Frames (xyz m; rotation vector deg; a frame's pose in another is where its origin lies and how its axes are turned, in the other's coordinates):
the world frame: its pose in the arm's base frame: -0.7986 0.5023 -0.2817 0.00 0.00 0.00
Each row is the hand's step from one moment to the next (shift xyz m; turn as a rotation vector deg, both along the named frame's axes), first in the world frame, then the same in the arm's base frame.
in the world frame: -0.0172 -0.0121 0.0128 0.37 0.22 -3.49
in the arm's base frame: -0.0172 -0.0121 0.0128 0.37 0.22 -3.49
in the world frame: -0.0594 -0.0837 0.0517 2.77 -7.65 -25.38
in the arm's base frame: -0.0594 -0.0837 0.0517 2.77 -7.65 -25.38
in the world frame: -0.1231 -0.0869 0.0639 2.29 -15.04 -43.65
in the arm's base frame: -0.1231 -0.0869 0.0639 2.29 -15.04 -43.65
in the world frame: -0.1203 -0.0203 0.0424 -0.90 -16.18 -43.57
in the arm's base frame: -0.1203 -0.0203 0.0424 -0.90 -16.18 -43.57
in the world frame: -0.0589 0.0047 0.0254 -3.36 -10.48 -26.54
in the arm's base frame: -0.0589 0.0047 0.0254 -3.36 -10.48 -26.54
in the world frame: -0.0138 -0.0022 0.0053 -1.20 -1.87 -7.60
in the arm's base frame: -0.0138 -0.0022 0.0053 -1.20 -1.87 -7.60
